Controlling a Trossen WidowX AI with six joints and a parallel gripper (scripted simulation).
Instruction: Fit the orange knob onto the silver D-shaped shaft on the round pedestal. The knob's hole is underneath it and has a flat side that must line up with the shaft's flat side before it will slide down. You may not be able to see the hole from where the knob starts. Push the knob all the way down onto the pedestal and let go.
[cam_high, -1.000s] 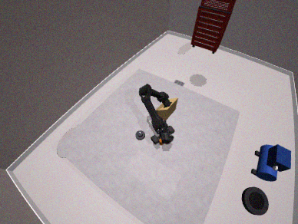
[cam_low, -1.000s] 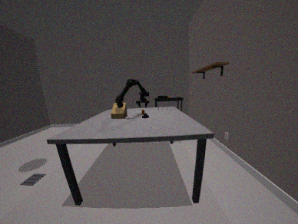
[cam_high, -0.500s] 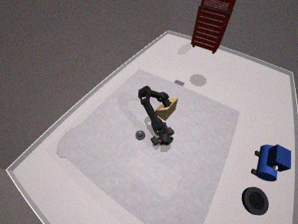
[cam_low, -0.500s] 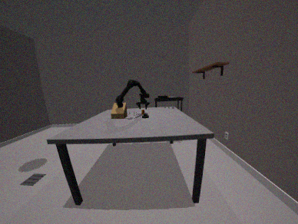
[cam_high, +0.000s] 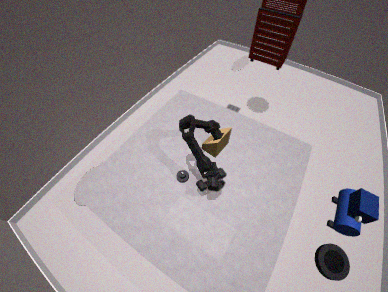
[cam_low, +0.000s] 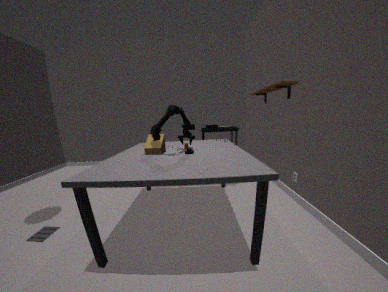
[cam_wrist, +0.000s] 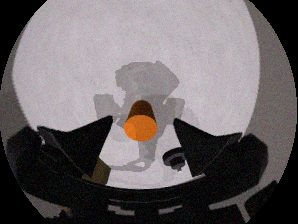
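Right now the orange knob is right at my gripper tip. The rest, counted from my gripper tip: dark round pedestal 1 cm ahead, 20 cm to the right, 1 cm below.
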